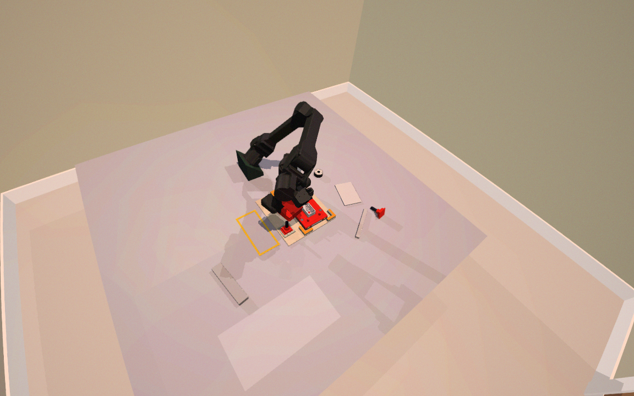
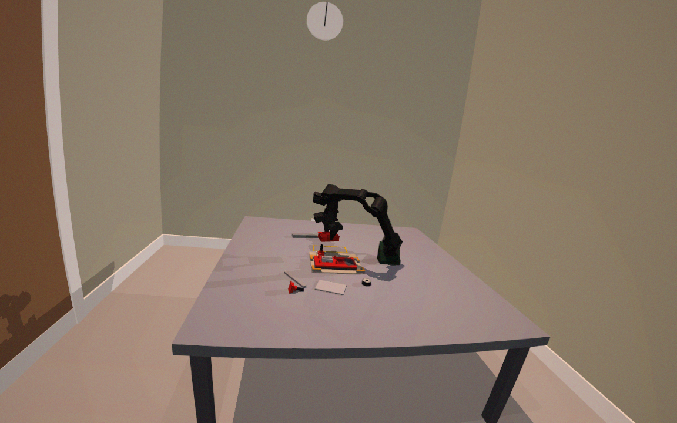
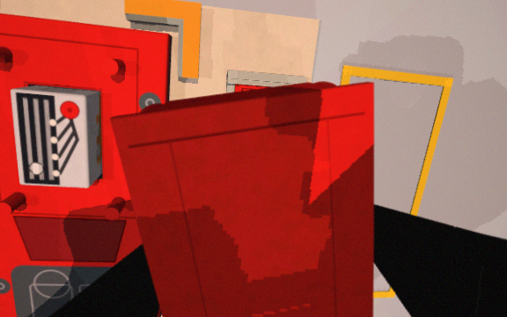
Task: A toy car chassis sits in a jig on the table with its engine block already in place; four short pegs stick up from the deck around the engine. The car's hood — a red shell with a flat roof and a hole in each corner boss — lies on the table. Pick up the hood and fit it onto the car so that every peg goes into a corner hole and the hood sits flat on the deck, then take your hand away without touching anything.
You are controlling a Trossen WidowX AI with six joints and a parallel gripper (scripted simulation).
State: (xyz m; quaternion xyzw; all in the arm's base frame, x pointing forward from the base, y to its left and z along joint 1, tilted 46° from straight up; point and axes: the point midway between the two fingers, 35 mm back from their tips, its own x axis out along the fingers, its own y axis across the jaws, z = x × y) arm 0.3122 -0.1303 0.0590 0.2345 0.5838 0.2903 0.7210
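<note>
Now: the grey engine block 100 mm to the left of my gripper tip, 90 mm below it and 20 mm ahead of it. Also, from my gripper tip: long grey block 290 mm to the right, 100 mm below, 70 mm ahead; red hood 10 mm above; grey holder 80 mm below, 30 mm ahead, 20 mm to the right.
</note>
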